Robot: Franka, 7 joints.
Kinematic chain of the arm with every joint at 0, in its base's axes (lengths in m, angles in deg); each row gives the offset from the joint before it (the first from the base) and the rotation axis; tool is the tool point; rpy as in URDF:
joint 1: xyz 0 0 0.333 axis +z
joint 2: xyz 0 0 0 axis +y
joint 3: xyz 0 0 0.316 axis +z
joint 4: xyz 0.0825 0 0 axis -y
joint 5: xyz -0.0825 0 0.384 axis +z
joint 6: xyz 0 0 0 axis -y
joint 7: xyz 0.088 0 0 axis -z
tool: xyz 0 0 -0.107 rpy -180 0 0
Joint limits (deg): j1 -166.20..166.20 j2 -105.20..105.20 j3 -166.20..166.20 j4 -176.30..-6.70 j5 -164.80..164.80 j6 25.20..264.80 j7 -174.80..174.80
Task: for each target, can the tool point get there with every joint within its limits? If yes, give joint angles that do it. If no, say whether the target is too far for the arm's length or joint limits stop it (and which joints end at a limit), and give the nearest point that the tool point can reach.
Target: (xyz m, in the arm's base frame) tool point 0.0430 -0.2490 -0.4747
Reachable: no: joint limits stop it (at a limit: joint 2) | nearest point 0.0439 -0.2544 -0.3602 | short by 0.115 m
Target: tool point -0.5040 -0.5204 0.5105
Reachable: yes | joints -1.95 -40.22 -115.53 -85.09 -0.57 143.24 125.98
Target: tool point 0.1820 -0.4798 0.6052
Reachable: yes | joints -115.34 -8.08 42.41 -98.28 4.92 86.02 -49.61
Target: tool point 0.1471 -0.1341 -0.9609
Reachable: no: too far | nearest point 0.1802 -0.1643 -0.3593 | short by 0.603 m
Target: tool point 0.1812 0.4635 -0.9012
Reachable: no: too far | nearest point 0.1411 0.3609 -0.3504 | short by 0.562 m
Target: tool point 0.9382 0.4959 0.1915
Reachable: no: too far | nearest point 0.7518 0.3974 0.2196 | short by 0.213 m
